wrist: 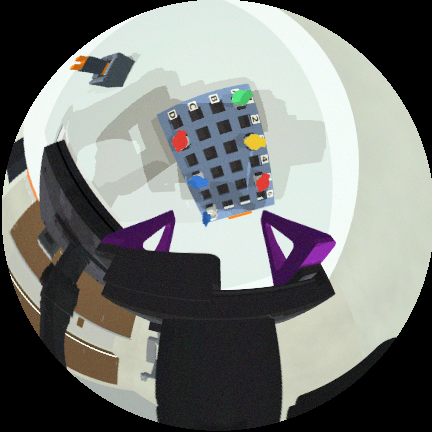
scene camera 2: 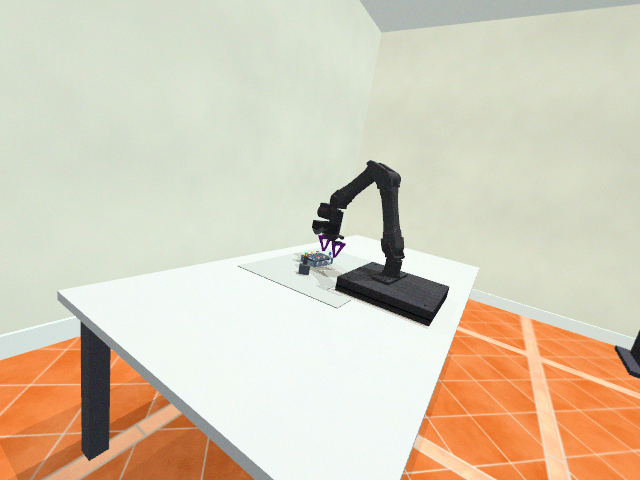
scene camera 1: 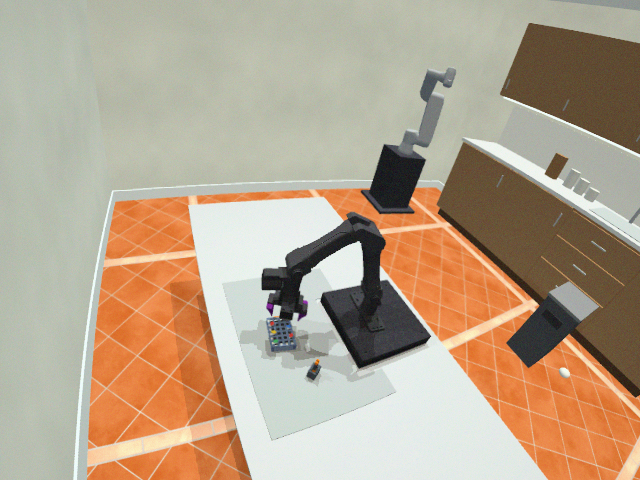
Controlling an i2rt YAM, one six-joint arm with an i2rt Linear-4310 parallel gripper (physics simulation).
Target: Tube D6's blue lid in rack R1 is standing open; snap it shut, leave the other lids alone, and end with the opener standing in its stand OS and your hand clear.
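Places are measured from the arm's base along level axes (x left, y ahead, z down), in millimetres.
Pixels of known places: gripper, fingertip midpoint: (wrist: 217,214) (scene camera 2: 328,254); arm's base, link origin: (wrist: 80,249) (scene camera 2: 390,277) (scene camera 1: 366,311).
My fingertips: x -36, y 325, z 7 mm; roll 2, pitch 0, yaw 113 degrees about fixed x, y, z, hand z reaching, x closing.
Observation:
For each thing: its top centre in the pictures, then the offset to it from my fingertips. "pt": a spot on its surface instead. Level surfaces: height alone.
- blue-grey rack R1, top centre: (wrist: 226,170) (scene camera 1: 281,325) (scene camera 2: 319,250) dy +25, dx +44, dz -17 mm
- Tube D6's blue lid, top centre: (wrist: 205,223) dy -10, dx +5, dz -17 mm
- tube's pale mouth, surface spot: (wrist: 213,214) pt dy -6, dx -2, dz +6 mm
- opener, top centre: (scene camera 1: 317,361) (scene camera 2: 306,253) dy -42, dx +222, dz -44 mm
- mat, surface height: dz +41 mm
- white table, surface height: dz +45 mm
The blue-grey rack R1 (scene camera 1: 282,348) (scene camera 2: 321,264) (wrist: 166,128) lies on the pale mat, its columns D to A and rows 1 to 6 marked. Tube D6's blue lid (wrist: 206,218) stands open at the rack's near left corner in the wrist view, beside the tube's pale mouth (wrist: 213,214). The opener (scene camera 1: 316,364) (scene camera 2: 305,259) (wrist: 93,65), dark with an orange forked tip, stands in its dark stand OS (scene camera 1: 312,373) (scene camera 2: 303,269) (wrist: 117,71). My gripper (scene camera 1: 287,311) (scene camera 2: 330,253) (wrist: 217,214) is open and empty above the rack's row 6 end, its purple fingers wide apart.
Other lids on the rack look closed: green (wrist: 242,97), yellow (wrist: 255,142), red (wrist: 180,141), another red (wrist: 262,182) and blue (wrist: 198,181). The arm's black base plate (scene camera 1: 392,330) (scene camera 2: 413,297) stands beside the mat (scene camera 1: 289,413) on the white table (scene camera 1: 413,428).

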